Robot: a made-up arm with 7 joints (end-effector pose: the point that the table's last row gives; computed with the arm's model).
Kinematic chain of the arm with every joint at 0, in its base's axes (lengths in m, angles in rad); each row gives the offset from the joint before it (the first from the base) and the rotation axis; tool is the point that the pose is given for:
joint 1: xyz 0 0 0.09 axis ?
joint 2: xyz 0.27 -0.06 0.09 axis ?
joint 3: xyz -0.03 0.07 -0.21 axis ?
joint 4: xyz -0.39 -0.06 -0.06 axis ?
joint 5: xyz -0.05 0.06 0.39 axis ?
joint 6: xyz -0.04 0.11 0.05 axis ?
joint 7: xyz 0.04 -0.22 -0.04 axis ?
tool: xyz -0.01 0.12 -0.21
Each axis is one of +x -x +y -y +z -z.
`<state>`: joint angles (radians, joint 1 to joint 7).
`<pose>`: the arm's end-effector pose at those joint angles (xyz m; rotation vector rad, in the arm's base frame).
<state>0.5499 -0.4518 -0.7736 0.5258 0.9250 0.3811 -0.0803</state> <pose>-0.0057 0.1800 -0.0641 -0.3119 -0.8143 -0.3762</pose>
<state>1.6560 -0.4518 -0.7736 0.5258 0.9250 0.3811 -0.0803</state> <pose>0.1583 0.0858 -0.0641 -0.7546 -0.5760 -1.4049</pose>
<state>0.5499 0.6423 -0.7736 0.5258 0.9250 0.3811 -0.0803</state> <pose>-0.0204 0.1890 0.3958 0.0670 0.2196 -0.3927</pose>
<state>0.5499 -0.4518 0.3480 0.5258 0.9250 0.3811 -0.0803</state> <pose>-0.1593 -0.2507 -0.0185 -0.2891 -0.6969 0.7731</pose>
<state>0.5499 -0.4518 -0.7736 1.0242 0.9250 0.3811 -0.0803</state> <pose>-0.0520 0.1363 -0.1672 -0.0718 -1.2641 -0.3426</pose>
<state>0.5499 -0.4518 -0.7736 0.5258 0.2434 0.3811 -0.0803</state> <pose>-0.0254 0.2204 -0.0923 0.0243 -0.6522 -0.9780</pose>
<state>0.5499 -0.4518 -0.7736 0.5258 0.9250 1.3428 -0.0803</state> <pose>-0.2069 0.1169 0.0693 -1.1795 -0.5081 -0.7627</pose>
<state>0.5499 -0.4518 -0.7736 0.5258 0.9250 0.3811 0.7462</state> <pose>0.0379 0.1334 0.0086 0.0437 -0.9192 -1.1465</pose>
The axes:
joint 1: -z
joint 2: +y
joint 3: +z
joint 4: +x
joint 5: +z
joint 6: -x
joint 7: -z

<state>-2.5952 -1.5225 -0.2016 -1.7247 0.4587 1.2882 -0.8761</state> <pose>-0.6881 -0.2384 -0.2087 -1.4366 -1.4878 0.5960</pose>
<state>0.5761 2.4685 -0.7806 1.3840 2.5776 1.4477 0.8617</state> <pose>0.6892 -0.5414 0.5807 -0.1892 -0.0121 -0.6983</pose>
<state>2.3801 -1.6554 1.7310 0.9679 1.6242 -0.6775 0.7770</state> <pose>-0.6308 0.1913 0.3749 0.1111 1.0731 -0.1568</pose>
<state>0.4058 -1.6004 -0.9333 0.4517 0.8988 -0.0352 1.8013</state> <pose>0.3953 0.0357 -0.0649 1.6083 -1.4447 -1.1602</pose>
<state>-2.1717 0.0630 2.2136 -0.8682 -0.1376 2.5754 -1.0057</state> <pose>0.6162 0.4969 0.2574 0.1793 -2.8571 0.0081</pose>
